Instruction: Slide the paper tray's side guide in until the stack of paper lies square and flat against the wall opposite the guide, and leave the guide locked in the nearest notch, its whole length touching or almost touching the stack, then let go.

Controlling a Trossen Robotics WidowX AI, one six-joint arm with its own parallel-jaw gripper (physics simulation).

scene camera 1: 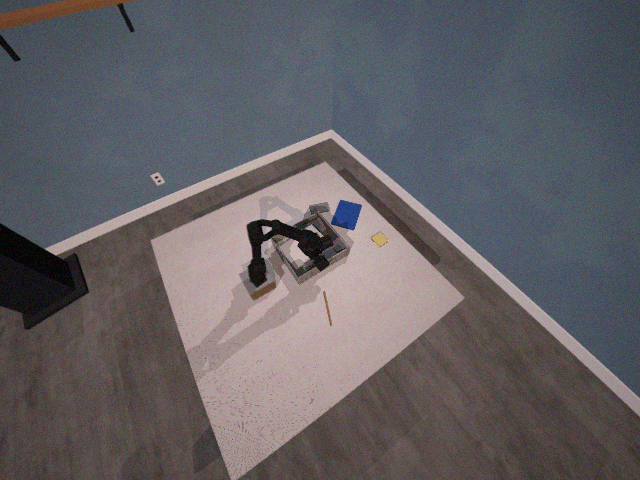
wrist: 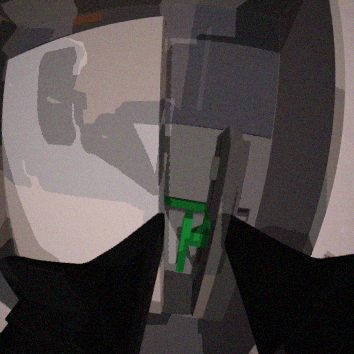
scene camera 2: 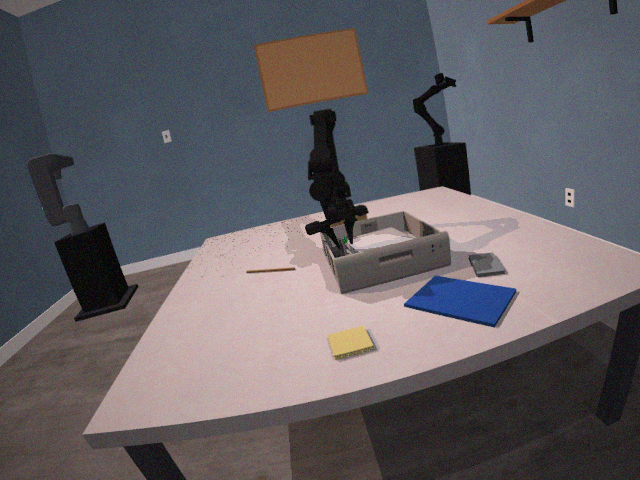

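Where they show: gripper, between the fingertips: point(scene camera 1: 314, 259) point(wrist: 192, 219) point(scene camera 2: 345, 246); arm's base, origin of its link: point(scene camera 1: 258, 279).
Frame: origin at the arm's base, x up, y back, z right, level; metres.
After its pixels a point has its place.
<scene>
The grey paper tray point(scene camera 1: 338, 261) @(x -0.073, y -0.406, z 0.165 m) point(scene camera 2: 361, 269) @(x -0.028, y -0.489, z 0.114 m) stands on the table. The white stack of paper point(scene camera 1: 297, 253) @(x -0.042, y -0.255, z -0.009 m) point(scene camera 2: 382, 238) @(x -0.042, y -0.280, z -0.039 m) point(wrist: 75, 215) @(x -0.042, y -0.285, z -0.010 m) lies in it, at the left in the wrist view, with a straight right edge. The side guide point(wrist: 214, 195) @(x -0.024, y -0.313, z 0.101 m), a narrow upright grey plate, stands to its right, apart from it by a strip of tray floor. The green latch point(scene camera 2: 344, 239) @(x -0.004, y -0.300, z 0.090 m) point(wrist: 186, 240) @(x -0.002, y -0.296, z 0.086 m) sits on the guide's stack side. My gripper point(scene camera 2: 346, 248) @(x -0.029, y -0.296, z 0.089 m) point(wrist: 192, 219) @(x -0.029, y -0.296, z 0.089 m) is partly open, its fingertips at either side of the latch and guide; the left one is by the stack's edge. The fingers hide the near ends.
A blue folder point(scene camera 1: 346, 214) @(x -0.075, y -0.677, z -0.041 m) point(scene camera 2: 462, 300) @(x -0.075, y -0.698, z -0.034 m) and a small grey box point(scene camera 1: 318, 207) @(x -0.073, y -0.583, z -0.203 m) point(scene camera 2: 486, 264) @(x -0.073, y -0.597, z -0.189 m) lie beyond the tray's slotted wall. A yellow pad point(scene camera 1: 379, 239) @(x -0.073, y -0.686, z 0.226 m) point(scene camera 2: 351, 342) @(x -0.073, y -0.700, z 0.226 m) lies farther out. A brown pencil point(scene camera 1: 327, 308) @(x -0.076, y -0.176, z 0.324 m) point(scene camera 2: 270, 270) @(x -0.079, y -0.183, z 0.319 m) lies beside the tray's guide side.
</scene>
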